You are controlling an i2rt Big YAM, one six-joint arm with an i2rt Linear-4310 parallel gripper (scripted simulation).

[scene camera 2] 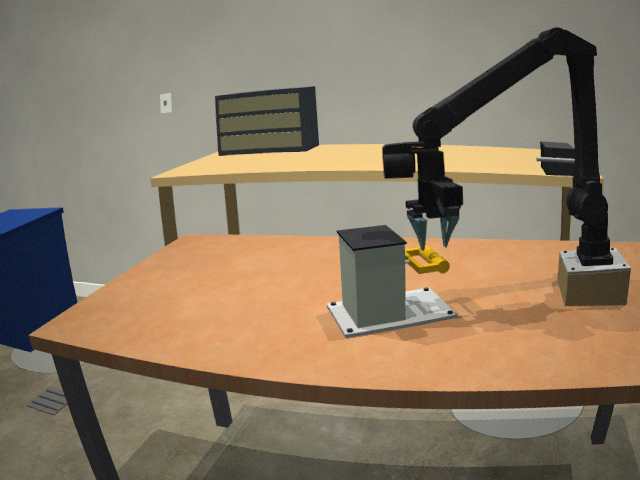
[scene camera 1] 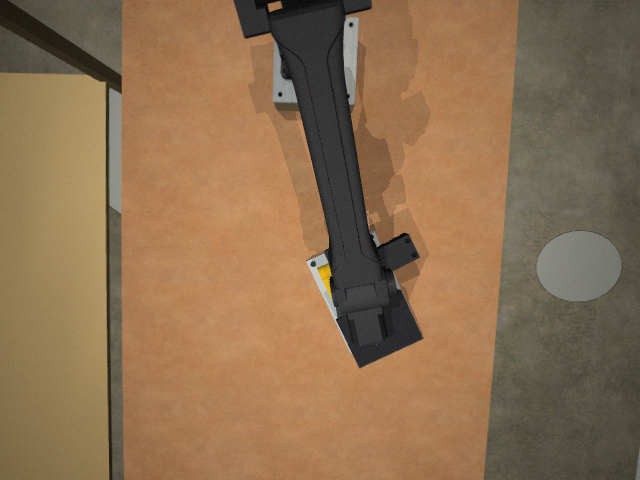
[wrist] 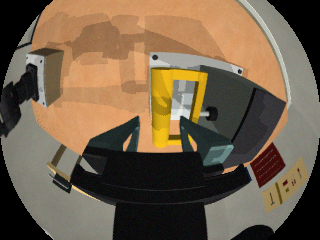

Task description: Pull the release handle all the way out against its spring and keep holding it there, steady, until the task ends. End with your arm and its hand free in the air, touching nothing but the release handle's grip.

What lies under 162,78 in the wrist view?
A yellow release handle.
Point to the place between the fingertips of my gripper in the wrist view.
159,119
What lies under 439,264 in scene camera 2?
A yellow release handle.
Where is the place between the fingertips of my gripper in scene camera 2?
433,248
